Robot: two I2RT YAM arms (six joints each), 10 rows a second.
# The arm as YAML. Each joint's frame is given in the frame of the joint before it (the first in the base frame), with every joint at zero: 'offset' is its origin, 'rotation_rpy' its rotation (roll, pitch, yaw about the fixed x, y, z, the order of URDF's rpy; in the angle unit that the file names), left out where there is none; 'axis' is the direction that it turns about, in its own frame. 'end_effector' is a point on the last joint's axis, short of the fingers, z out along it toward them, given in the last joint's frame.
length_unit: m
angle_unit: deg
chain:
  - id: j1
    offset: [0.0, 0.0, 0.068]
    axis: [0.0, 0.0, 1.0]
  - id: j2
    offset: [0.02, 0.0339, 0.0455]
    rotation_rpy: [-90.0, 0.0, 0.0]
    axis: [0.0, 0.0, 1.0]
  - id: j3
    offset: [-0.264, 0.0, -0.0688]
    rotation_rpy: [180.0, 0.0, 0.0]
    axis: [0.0, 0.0, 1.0]
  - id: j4
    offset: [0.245, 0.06, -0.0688]
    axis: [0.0, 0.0, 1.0]
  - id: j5
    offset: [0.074, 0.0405, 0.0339]
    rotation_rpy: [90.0, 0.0, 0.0]
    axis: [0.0, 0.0, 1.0]
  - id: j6
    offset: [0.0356, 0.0, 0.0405]
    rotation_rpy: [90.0, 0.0, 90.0]
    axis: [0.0, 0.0, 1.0]
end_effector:
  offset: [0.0, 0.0, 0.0]
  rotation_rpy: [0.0, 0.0, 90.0]
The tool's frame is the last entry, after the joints.
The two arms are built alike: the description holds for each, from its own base.
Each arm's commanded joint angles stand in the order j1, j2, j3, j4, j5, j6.
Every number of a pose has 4 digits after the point. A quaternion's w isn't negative.
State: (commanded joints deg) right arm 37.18 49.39 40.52 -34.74 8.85 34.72; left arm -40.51 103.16 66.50 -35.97 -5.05 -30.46
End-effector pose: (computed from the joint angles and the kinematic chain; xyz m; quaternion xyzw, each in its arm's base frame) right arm 0.1456 0.1035 0.2601 0.0107 0.9169 0.1731 0.3595; left arm 0.2644 -0.2218 0.1679 0.0799 0.9844 -0.0521 0.1481
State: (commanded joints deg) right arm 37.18 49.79 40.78 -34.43 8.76 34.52; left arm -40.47 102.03 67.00 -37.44 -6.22 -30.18
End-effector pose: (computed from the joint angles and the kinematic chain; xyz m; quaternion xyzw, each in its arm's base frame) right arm 0.1469 0.1046 0.2609 0.0089 0.9164 0.1739 0.3605; left arm 0.2635 -0.2197 0.1759 0.0803 0.9836 -0.0442 0.1551
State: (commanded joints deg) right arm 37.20 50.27 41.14 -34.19 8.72 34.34; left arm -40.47 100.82 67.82 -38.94 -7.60 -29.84
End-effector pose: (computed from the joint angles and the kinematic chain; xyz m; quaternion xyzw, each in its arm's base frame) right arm 0.1483 0.1058 0.2620 0.0073 0.9160 0.1743 0.3613; left arm 0.2629 -0.2181 0.1858 0.0809 0.9822 -0.0367 0.1657
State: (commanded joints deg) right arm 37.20 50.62 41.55 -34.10 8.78 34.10; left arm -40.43 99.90 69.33 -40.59 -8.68 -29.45
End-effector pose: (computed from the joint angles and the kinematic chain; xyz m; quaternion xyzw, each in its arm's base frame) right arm 0.1495 0.1066 0.2635 0.0057 0.9154 0.1739 0.3629; left arm 0.2639 -0.2178 0.1973 0.0818 0.9804 -0.0323 0.1765
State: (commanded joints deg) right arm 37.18 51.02 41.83 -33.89 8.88 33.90; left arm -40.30 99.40 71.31 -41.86 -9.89 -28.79
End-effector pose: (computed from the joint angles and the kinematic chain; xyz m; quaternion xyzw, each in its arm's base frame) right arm 0.1508 0.1075 0.2643 0.0046 0.9151 0.1729 0.3643; left arm 0.2670 -0.2184 0.2091 0.0834 0.9776 -0.0284 0.1910
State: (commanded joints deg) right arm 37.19 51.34 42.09 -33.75 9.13 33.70; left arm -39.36 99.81 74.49 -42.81 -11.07 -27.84
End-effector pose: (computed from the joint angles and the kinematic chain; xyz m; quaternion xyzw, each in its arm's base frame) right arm 0.1519 0.1082 0.2650 0.0039 0.9147 0.1710 0.3661; left arm 0.2770 -0.2184 0.2220 0.0799 0.9742 -0.0256 0.2097
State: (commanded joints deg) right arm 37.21 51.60 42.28 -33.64 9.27 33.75; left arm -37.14 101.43 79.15 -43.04 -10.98 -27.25
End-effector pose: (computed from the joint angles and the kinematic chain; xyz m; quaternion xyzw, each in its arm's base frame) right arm 0.1527 0.1087 0.2656 0.0046 0.9145 0.1705 0.3669; left arm 0.2969 -0.2163 0.2359 0.0635 0.9706 -0.0343 0.2298
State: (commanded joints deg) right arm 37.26 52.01 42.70 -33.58 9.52 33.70; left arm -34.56 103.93 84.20 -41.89 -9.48 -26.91
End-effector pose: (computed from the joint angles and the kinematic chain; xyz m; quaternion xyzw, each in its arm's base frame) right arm 0.1539 0.1097 0.2669 0.0048 0.9141 0.1692 0.3685; left arm 0.3214 -0.2143 0.2475 0.0442 0.9654 -0.0560 0.2509
